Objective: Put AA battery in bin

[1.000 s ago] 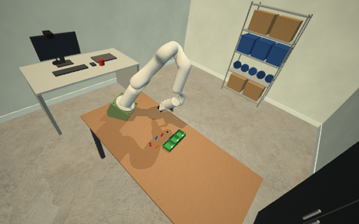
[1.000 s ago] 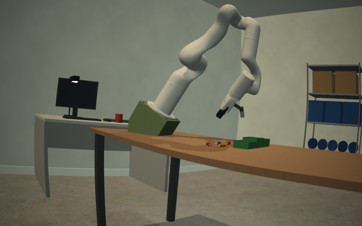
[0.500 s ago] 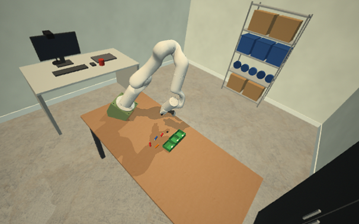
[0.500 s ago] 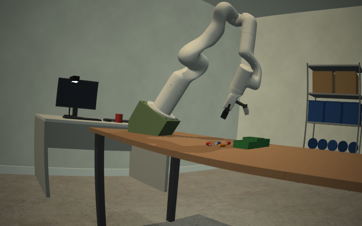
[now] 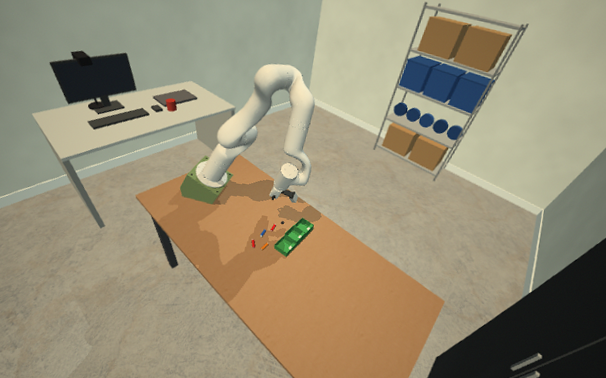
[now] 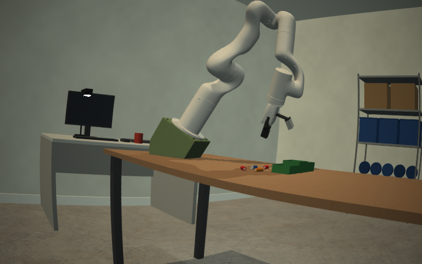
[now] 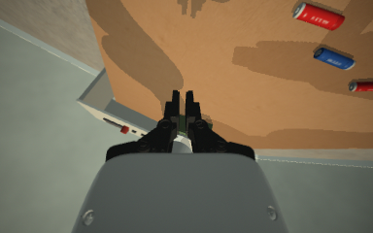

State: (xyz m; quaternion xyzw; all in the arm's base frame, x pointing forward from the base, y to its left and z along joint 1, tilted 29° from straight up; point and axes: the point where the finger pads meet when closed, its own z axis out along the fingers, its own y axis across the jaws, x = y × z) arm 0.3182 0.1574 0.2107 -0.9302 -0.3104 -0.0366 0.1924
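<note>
My hand is 23 cm short of the bin row, 13 cm above it and 1 cm to the left of it. The rest, counted from my hand: black round thing: 15 cm below, 10 cm ahead; blue AA battery: 15 cm below, 14 cm to the right, 10 cm ahead; orange AA battery: 18 cm to the right, 18 cm ahead, 15 cm below.
</note>
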